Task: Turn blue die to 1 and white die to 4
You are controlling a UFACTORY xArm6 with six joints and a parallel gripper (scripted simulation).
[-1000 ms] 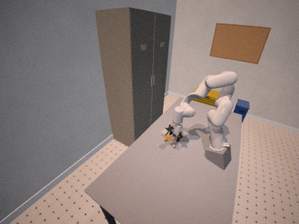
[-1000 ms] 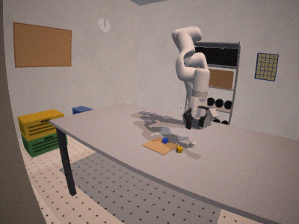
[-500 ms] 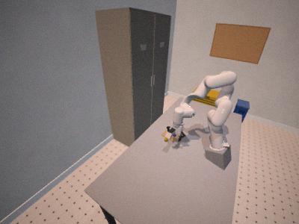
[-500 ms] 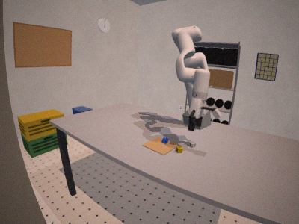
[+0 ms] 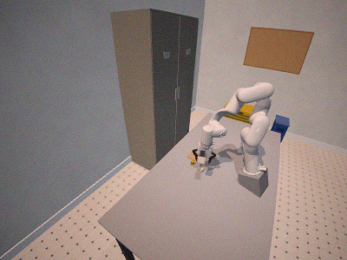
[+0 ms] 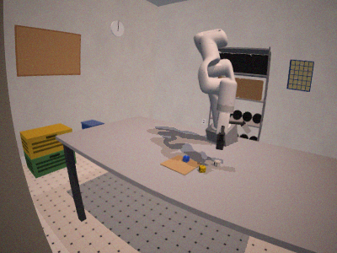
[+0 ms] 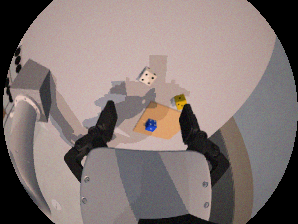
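My gripper is now 100 mm above the white die. From my hand the other things lie so: blue die 140 mm to the right, 100 mm below, 60 mm ahead; then yellow die 100 mm below, 90 mm ahead, 30 mm to the right; then tan mat 140 mm to the right, 110 mm below, 90 mm ahead.
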